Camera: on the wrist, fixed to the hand. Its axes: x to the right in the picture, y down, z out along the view.
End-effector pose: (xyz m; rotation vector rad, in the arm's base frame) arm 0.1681 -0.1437 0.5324 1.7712 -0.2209 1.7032
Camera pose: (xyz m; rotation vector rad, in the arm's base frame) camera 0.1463 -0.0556 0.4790 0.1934 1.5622 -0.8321
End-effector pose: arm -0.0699 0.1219 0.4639 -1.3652 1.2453 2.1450
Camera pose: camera 0.0312 0.1124 0.4362 -0.8738 -1.0462 -0.3746
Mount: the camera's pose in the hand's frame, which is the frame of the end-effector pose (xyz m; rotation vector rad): -0.0252 -0.0737 -0.0708 -0.0470 0.0688 3.0827
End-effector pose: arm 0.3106 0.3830 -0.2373 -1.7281 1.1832 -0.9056
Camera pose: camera 0.2658 0.4057 -0.1448 1.1720 1.8541 1.0299
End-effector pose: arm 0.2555 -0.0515 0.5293 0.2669 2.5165 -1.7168
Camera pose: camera 0.2683 -0.0143 0.6269 1.9832 -0.1279 0.0949
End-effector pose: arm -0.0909 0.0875 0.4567 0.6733 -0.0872 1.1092
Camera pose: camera -0.0585 0.0858 0.3566 0.1341 0.7404 -1.9859
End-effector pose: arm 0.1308 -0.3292 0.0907 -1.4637 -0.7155 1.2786
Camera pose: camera 0.2047 -0.3512 0.1623 0.8015 -1.4445 -1.2162
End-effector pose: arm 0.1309 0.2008 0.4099 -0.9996 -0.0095 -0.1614
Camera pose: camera 0.0910 0.1057 0.4311 -0.0888 1.4788 2.5518
